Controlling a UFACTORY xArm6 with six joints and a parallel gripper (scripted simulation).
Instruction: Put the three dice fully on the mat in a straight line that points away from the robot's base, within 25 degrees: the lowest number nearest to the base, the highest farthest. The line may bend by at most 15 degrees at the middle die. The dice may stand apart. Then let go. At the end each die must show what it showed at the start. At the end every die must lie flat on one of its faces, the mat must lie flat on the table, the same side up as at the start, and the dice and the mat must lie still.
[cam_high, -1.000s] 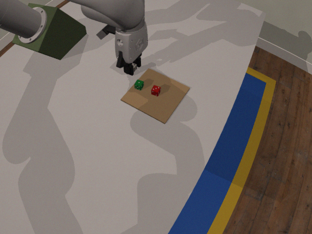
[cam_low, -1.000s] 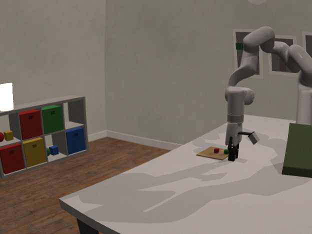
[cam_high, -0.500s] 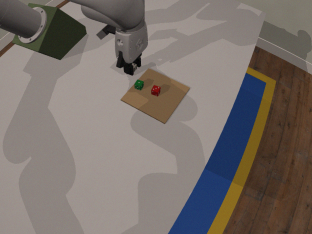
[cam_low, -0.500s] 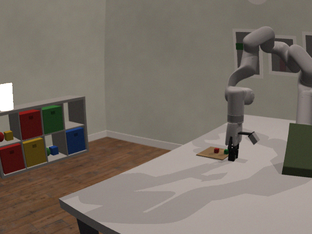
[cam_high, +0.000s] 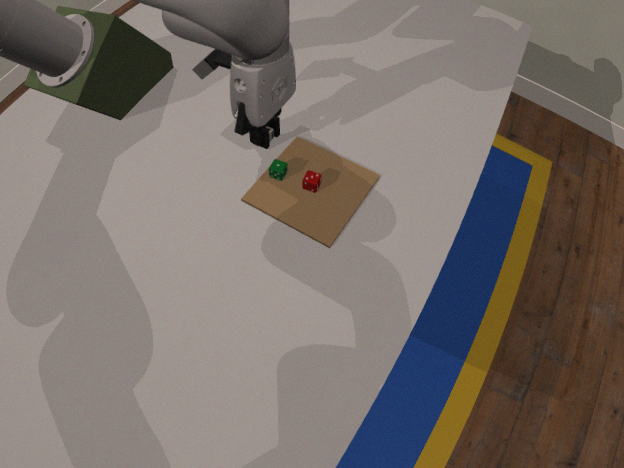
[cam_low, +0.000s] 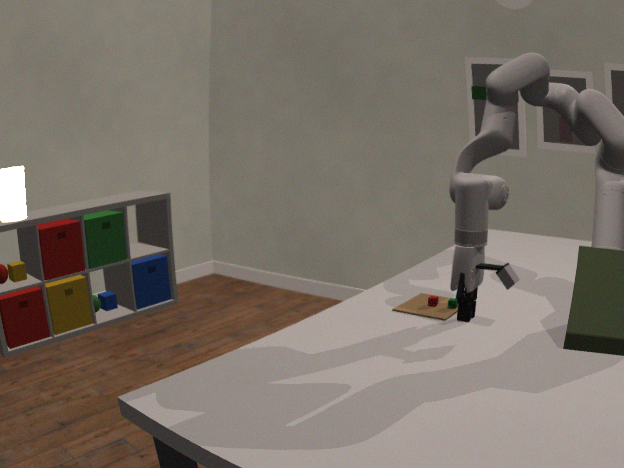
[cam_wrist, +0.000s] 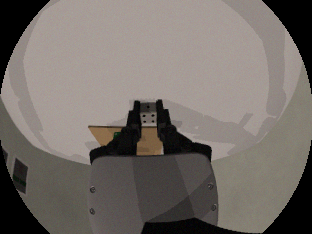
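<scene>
My gripper is now 10 cm short of the red die, 6 cm to the left of it and 1 cm above it. From my hand the other things lie so: tan mat: 10 cm ahead, 6 cm to the right, 2 cm below; then green die: 5 cm ahead, 6 cm to the right, 1 cm below; then white die: 1 cm below.
</scene>
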